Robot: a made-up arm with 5 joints. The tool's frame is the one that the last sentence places.
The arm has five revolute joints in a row. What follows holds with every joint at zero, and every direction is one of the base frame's. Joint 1 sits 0.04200 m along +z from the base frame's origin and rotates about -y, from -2.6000 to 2.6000 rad. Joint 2 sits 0.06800 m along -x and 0.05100 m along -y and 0.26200 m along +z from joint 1 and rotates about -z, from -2.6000 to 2.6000 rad. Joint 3 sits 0.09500 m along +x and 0.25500 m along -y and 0.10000 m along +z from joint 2 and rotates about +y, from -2.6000 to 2.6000 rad. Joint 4 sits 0.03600 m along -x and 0.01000 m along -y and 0.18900 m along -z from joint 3 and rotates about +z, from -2.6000 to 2.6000 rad. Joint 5 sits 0.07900 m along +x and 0.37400 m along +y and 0.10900 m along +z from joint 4 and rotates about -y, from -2.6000 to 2.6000 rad. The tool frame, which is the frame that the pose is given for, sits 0.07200 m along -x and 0.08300 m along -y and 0.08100 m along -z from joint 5; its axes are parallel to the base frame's.
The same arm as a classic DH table. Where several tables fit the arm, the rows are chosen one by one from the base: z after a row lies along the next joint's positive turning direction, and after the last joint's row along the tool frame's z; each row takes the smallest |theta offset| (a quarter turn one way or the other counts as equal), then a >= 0, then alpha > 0; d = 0 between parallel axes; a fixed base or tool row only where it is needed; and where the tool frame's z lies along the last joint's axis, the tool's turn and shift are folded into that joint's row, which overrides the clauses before.
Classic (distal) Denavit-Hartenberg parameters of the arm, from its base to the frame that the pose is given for. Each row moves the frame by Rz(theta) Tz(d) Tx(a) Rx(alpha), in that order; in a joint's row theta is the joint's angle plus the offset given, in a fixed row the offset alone. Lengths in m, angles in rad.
base (fixed): d 0.042; theta_offset 0; a 0; alpha 1.5708
joint 1: d 0.051; theta_offset 0; a -0.068; alpha 1.5708
joint 2: d -0.362; theta_offset 0; a 0.095; alpha 1.5708
joint 3: d -0.265; theta_offset 0; a -0.036; alpha 1.5708
joint 4: d -0.08; theta_offset 0; a 0.079; alpha 1.5708
joint 5: d -0.291; theta_offset 0; a -0.072; alpha -1.5708
tool (fixed): d -0.081; theta_offset 0; a 0; alpha 0
Joint limits (rad, base to tool): -2.6..2.6 -2.6..2.6 -2.6..2.6 -2.6..2.6 -2.6..2.6

